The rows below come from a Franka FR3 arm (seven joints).
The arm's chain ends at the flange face. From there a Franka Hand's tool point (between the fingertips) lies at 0.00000 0.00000 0.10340 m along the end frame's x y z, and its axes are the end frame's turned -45 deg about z.
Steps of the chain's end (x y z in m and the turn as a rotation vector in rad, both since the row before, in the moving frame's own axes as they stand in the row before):
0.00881, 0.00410, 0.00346, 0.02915, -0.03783, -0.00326
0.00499, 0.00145, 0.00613, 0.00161, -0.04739, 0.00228
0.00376, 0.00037, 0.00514, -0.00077, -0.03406, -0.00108
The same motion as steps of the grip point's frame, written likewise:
0.00269, 0.00423, 0.00334, 0.04736, -0.00614, -0.00326
-0.00084, 0.00097, 0.00601, 0.03465, -0.03237, 0.00228
-0.00015, 0.00049, 0.00508, 0.02354, -0.02463, -0.00108

